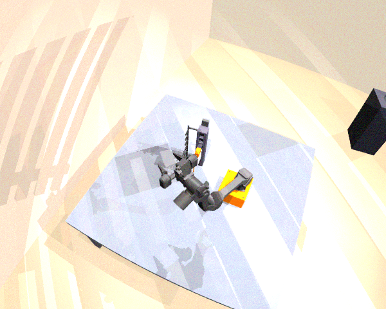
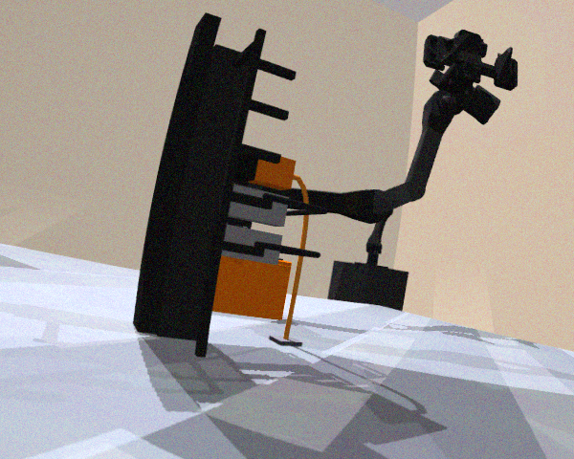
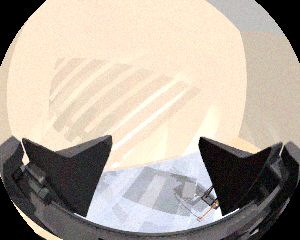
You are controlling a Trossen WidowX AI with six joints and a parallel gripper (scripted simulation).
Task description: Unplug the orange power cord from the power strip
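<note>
Now: gripper tip 80 mm past the orange plug, 340 mm to the left of it and 300 mm above it.
</note>
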